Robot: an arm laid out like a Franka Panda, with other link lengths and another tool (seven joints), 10 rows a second.
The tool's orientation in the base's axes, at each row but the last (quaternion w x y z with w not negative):
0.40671, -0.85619, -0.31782, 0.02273
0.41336, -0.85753, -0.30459, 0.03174
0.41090, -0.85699, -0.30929, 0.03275
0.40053, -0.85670, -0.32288, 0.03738
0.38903, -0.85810, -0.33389, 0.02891
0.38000, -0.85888, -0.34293, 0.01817
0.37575, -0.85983, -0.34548, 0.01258
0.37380, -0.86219, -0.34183, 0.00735
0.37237, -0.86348, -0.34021, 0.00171
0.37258, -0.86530, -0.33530, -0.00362
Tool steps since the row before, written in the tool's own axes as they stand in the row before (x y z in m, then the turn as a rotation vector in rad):
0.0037, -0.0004, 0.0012, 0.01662, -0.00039, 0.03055
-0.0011, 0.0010, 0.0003, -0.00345, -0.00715, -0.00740
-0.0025, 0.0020, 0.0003, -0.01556, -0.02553, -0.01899
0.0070, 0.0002, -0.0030, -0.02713, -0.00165, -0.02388
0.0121, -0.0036, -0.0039, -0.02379, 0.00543, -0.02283
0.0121, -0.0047, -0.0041, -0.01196, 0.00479, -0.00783
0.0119, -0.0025, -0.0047, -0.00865, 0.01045, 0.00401
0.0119, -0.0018, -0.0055, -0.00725, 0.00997, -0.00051
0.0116, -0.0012, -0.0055, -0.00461, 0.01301, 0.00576
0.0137, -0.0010, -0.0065, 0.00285, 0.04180, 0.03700
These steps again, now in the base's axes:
0.0024, 0.0031, 0.0003, 0.00395, 0.03037, -0.01648
-0.0005, -0.0009, -0.0011, -0.00408, -0.00362, 0.00938
-0.0011, -0.0021, -0.0021, -0.01950, -0.00963, 0.02795
0.0066, 0.0020, 0.0032, -0.01456, -0.03086, 0.01204
0.0086, 0.0064, 0.0077, -0.00839, -0.03154, 0.00715
0.0077, 0.0069, 0.0088, -0.00410, -0.01450, -0.00037
0.0089, 0.0054, 0.0078, -0.00160, -0.00767, -0.01178
0.0095, 0.0044, 0.0080, 0.00040, -0.00949, -0.00787
0.0096, 0.0039, 0.0077, 0.00261, -0.00541, -0.01370
0.0116, 0.0042, 0.0088, 0.01756, 0.00480, -0.05285

